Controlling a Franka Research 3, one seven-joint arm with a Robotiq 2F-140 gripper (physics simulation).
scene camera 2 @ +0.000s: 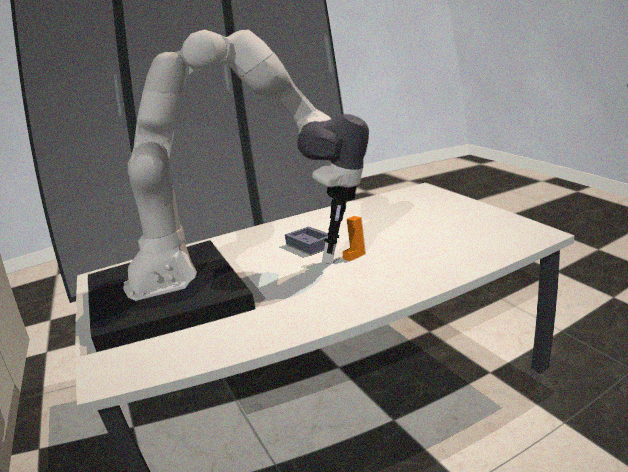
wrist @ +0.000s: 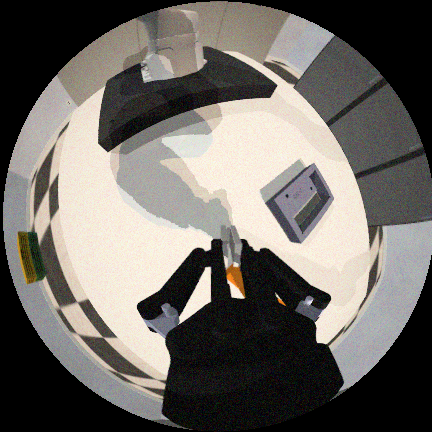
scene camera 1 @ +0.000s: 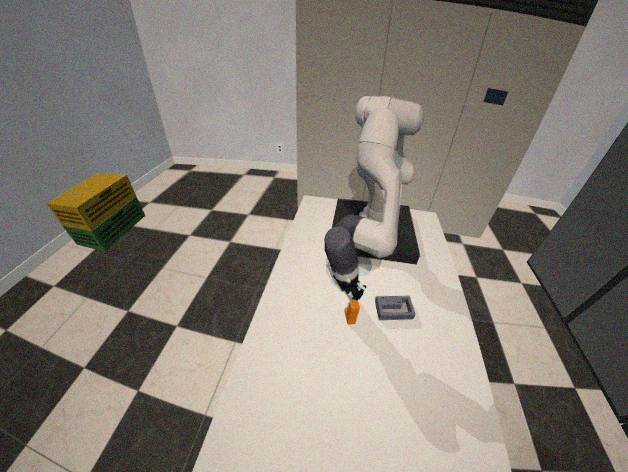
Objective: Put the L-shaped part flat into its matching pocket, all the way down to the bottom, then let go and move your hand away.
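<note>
The orange L-shaped part (scene camera 1: 351, 312) (scene camera 2: 354, 237) stands upright on the white table (scene camera 1: 329, 396) (scene camera 2: 431, 238), its foot on the table top. In the wrist view the orange L-shaped part (wrist: 235, 278) shows only as a sliver behind the finger links. The grey pocket tray (scene camera 1: 395, 315) (scene camera 2: 298, 246) (wrist: 282, 206) lies flat just beyond it, empty. My gripper (scene camera 1: 357, 297) (scene camera 2: 327, 258) (wrist: 226, 233) points down with its tips at the table top, between the part and the tray. Its fingers are pressed together, with nothing between the tips. The part stands free beside them.
The arm's black base plate (scene camera 1: 408, 243) (scene camera 2: 203, 294) sits at the table's back end. Stacked yellow and green crates (scene camera 1: 96, 211) (wrist: 30, 255) stand on the floor far left. Tall cabinets (scene camera 1: 456, 126) stand behind the table.
</note>
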